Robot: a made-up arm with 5 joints. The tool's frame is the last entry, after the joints. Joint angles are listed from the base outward.
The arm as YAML. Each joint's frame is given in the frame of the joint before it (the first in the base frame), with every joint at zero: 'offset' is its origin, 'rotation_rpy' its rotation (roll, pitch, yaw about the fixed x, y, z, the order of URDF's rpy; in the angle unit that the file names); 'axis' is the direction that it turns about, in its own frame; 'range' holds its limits. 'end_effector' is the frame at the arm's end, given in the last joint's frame.
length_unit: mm
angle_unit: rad
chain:
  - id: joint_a
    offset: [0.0, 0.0, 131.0]
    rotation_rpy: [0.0, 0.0, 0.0]
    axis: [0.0, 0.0, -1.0]
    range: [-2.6, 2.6]
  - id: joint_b
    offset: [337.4, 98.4, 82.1]
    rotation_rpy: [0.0, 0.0, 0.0]
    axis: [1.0, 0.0, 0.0]
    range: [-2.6, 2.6]
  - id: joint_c
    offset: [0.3, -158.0, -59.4]
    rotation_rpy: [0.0, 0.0, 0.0]
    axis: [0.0, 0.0, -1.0]
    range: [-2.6, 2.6]
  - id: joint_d
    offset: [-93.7, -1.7, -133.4]
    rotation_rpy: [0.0, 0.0, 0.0]
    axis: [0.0, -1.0, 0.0]
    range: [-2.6, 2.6]
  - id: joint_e
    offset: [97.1, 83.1, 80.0]
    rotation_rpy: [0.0, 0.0, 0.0]
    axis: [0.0, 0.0, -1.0]
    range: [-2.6, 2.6]
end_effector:
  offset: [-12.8, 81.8, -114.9]
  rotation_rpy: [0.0, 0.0, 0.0]
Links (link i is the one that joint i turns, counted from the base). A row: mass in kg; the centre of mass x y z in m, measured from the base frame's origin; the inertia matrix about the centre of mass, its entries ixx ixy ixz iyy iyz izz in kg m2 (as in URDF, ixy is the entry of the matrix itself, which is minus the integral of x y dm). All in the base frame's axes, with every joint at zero. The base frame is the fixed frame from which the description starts. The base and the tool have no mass.
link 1: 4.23; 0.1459 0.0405 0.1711; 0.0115 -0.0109 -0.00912 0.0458 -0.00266 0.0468
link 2: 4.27; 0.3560 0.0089 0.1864; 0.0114 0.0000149 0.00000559 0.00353 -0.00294 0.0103
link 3: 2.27; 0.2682 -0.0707 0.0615; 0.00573 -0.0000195 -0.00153 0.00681 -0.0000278 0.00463
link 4: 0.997; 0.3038 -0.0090 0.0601; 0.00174 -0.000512 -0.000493 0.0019 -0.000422 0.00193
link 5: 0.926; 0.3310 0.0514 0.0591; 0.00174 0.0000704 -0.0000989 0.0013 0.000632 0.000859
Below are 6 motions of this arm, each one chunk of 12 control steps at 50 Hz.
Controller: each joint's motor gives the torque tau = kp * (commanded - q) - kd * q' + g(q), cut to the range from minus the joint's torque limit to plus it. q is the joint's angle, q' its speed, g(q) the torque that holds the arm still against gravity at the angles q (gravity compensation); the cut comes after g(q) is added. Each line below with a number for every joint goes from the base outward.
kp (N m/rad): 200 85 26 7.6 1.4
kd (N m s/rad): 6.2 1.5 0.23 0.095 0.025
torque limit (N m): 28 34 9.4 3.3 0.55
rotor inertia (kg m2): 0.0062 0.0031 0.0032 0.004 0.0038
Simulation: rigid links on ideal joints. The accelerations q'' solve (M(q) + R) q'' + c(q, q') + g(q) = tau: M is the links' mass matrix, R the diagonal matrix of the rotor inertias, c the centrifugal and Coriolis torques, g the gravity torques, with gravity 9.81 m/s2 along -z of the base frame. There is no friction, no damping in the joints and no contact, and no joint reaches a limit. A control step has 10 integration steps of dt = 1/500 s. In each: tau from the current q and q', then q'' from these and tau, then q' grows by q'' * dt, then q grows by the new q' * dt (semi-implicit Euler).
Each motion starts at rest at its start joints. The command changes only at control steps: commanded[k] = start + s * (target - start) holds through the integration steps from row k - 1 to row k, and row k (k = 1, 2, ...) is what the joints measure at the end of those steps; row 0 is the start. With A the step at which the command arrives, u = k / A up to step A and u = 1 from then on. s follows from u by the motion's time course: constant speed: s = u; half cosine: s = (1 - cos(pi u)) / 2; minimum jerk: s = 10 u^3 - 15 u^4 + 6 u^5; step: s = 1 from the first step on.
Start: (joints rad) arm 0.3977 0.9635 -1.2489 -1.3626 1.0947
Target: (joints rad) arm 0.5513 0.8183 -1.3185 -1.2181 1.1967
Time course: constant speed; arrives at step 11
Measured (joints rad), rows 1 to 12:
1: 0.3981 0.9634 -1.2496 -1.3616 1.0951
2: 0.3996 0.9630 -1.2518 -1.3581 1.0966
3: 0.4027 0.9617 -1.2557 -1.3509 1.0999
4: 0.4076 0.9590 -1.2608 -1.3396 1.1058
5: 0.4147 0.9543 -1.2666 -1.3242 1.1148
6: 0.4239 0.9473 -1.2724 -1.3054 1.1267
7: 0.4354 0.9377 -1.2780 -1.2840 1.1415
8: 0.4490 0.9254 -1.2835 -1.2611 1.1586
9: 0.4647 0.9105 -1.2894 -1.2379 1.1771
10: 0.4822 0.8933 -1.2962 -1.2154 1.1963
11: 0.5012 0.8739 -1.3044 -1.1946 1.2155
12: 0.5210 0.8527 -1.3133 -1.1773 1.2335

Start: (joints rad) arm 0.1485 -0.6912 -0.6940 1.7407 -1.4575
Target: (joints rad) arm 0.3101 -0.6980 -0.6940 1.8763 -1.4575
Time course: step
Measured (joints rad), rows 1 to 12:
1: 0.1544 -0.6939 -0.6892 1.7466 -1.4580
2: 0.1706 -0.7003 -0.6780 1.7608 -1.4587
3: 0.1948 -0.7081 -0.6660 1.7807 -1.4586
4: 0.2244 -0.7148 -0.6586 1.8038 -1.4571
5: 0.2563 -0.7185 -0.6596 1.8275 -1.4541
6: 0.2880 -0.7180 -0.6702 1.8507 -1.4506
7: 0.3172 -0.7137 -0.6887 1.8734 -1.4478
8: 0.3424 -0.7067 -0.7113 1.8965 -1.4473
9: 0.3624 -0.6986 -0.7332 1.9208 -1.4502
10: 0.3766 -0.6908 -0.7502 1.9459 -1.4569
11: 0.3849 -0.6844 -0.7595 1.9700 -1.4671
12: 0.3875 -0.6799 -0.7598 1.9901 -1.4796

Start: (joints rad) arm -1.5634 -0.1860 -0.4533 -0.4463 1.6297
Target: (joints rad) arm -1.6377 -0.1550 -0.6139 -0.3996 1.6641
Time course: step
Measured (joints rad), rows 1 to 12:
1: -1.5667 -0.1824 -0.4862 -0.4422 1.6517
2: -1.5749 -0.1747 -0.5607 -0.4329 1.6973
3: -1.5866 -0.1669 -0.6440 -0.4218 1.7407
4: -1.6003 -0.1622 -0.7058 -0.4116 1.7631
5: -1.6146 -0.1617 -0.7286 -0.4035 1.7571
6: -1.6284 -0.1646 -0.7109 -0.3975 1.7260
7: -1.6407 -0.1682 -0.6651 -0.3923 1.6796
8: -1.6509 -0.1697 -0.6108 -0.3868 1.6314
9: -1.6587 -0.1669 -0.5669 -0.3801 1.5947
10: -1.6642 -0.1591 -0.5451 -0.3727 1.5776
11: -1.6674 -0.1475 -0.5479 -0.3661 1.5805
12: -1.6687 -0.1348 -0.5691 -0.3624 1.5970

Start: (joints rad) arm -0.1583 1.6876 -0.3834 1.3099 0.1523
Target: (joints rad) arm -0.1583 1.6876 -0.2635 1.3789 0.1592
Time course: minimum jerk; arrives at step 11
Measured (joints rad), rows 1 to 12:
1: -0.1583 1.6876 -0.3833 1.3100 0.1523
2: -0.1583 1.6874 -0.3824 1.3108 0.1521
3: -0.1583 1.6868 -0.3791 1.3137 0.1515
4: -0.1584 1.6856 -0.3715 1.3204 0.1503
5: -0.1585 1.6836 -0.3582 1.3320 0.1483
6: -0.1585 1.6812 -0.3388 1.3483 0.1460
7: -0.1583 1.6791 -0.3148 1.3678 0.1441
8: -0.1581 1.6781 -0.2891 1.3871 0.1434
9: -0.1576 1.6790 -0.2655 1.4024 0.1445
10: -0.1569 1.6822 -0.2472 1.4103 0.1475
11: -0.1563 1.6873 -0.2362 1.4087 0.1524
12: -0.1559 1.6933 -0.2325 1.3985 0.1587

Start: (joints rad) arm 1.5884 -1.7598 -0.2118 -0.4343 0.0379
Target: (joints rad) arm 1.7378 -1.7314 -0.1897 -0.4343 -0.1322
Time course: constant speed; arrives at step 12
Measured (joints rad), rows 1 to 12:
1: 1.5892 -1.7607 -0.2107 -0.4329 0.0368
2: 1.5918 -1.7631 -0.2076 -0.4285 0.0330
3: 1.5965 -1.7666 -0.2035 -0.4209 0.0262
4: 1.6033 -1.7703 -0.1999 -0.4111 0.0162
5: 1.6121 -1.7730 -0.1981 -0.4005 0.0032
6: 1.6225 -1.7740 -0.1987 -0.3909 -0.0129
7: 1.6343 -1.7729 -0.2010 -0.3840 -0.0321
8: 1.6475 -1.7699 -0.2036 -0.3808 -0.0545
9: 1.6619 -1.7654 -0.2050 -0.3820 -0.0797
10: 1.6773 -1.7596 -0.2043 -0.3876 -0.1067
11: 1.6936 -1.7530 -0.2012 -0.3970 -0.1339
12: 1.7106 -1.7457 -0.1962 -0.4094 -0.1594

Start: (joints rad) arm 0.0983 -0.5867 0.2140 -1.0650 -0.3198
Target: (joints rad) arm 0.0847 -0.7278 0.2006 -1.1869 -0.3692
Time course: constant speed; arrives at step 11
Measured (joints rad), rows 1 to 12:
1: 0.0982 -0.5877 0.2148 -1.0671 -0.3198
2: 0.0977 -0.5912 0.2170 -1.0739 -0.3197
3: 0.0968 -0.5981 0.2202 -1.0862 -0.3193
4: 0.0955 -0.6084 0.2231 -1.1030 -0.3182
5: 0.0939 -0.6217 0.2241 -1.1223 -0.3166
6: 0.0921 -0.6375 0.2221 -1.1417 -0.3149
7: 0.0902 -0.6550 0.2169 -1.1591 -0.3139
8: 0.0884 -0.6734 0.2094 -1.1734 -0.3148
9: 0.0870 -0.6921 0.2012 -1.1845 -0.3186
10: 0.0859 -0.7107 0.1940 -1.1929 -0.3262
11: 0.0851 -0.7287 0.1889 -1.1994 -0.3378
12: 0.0847 -0.7448 0.1856 -1.2027 -0.3529

